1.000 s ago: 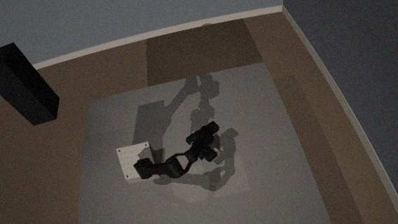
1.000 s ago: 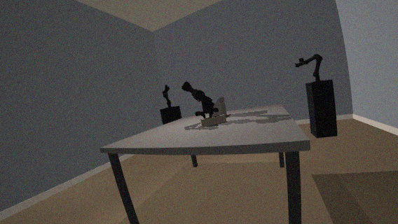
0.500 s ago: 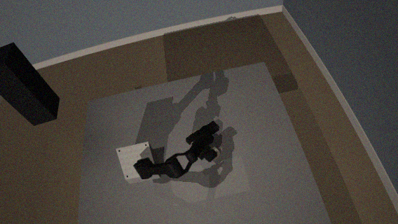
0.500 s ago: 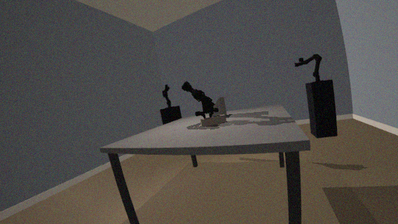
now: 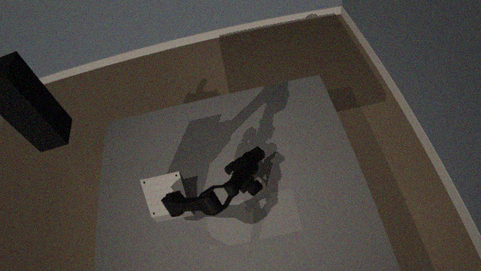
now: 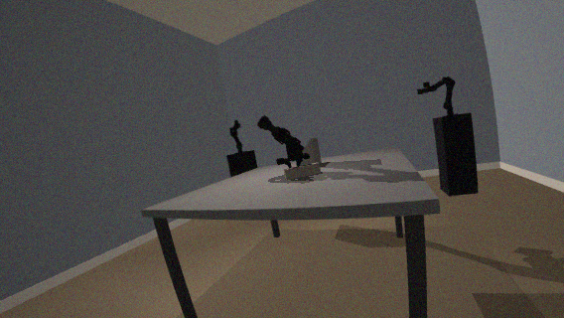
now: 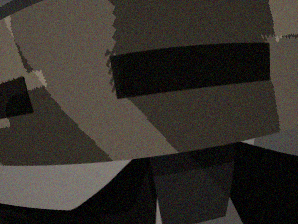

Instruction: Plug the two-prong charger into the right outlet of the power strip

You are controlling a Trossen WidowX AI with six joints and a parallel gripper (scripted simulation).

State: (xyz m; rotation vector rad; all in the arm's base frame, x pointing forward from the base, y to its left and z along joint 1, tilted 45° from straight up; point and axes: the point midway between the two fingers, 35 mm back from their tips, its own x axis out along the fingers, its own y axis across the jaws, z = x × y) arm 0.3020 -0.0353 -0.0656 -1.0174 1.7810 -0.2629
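Right now my gripper tip is 10 mm to the right of the two-prong charger, 10 mm below it and 10 mm short of it.
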